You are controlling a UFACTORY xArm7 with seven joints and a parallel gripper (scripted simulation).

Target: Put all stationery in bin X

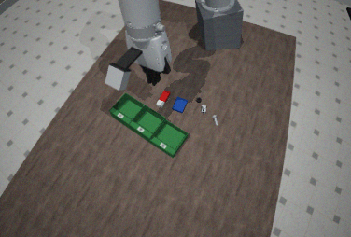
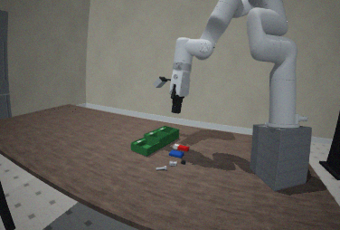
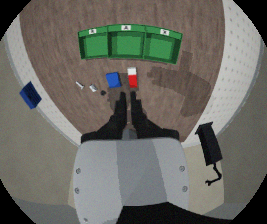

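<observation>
The green three-compartment bin lies 150 mm below my hand, 80 mm ahead of it and 10 mm to the right of it. Round my hand: blue block: 170 mm below, 70 mm to the left, 30 mm behind; then red block: 170 mm below, 30 mm behind, 10 mm to the left; then black round thing: 170 mm below, 130 mm to the left, 60 mm behind.
</observation>
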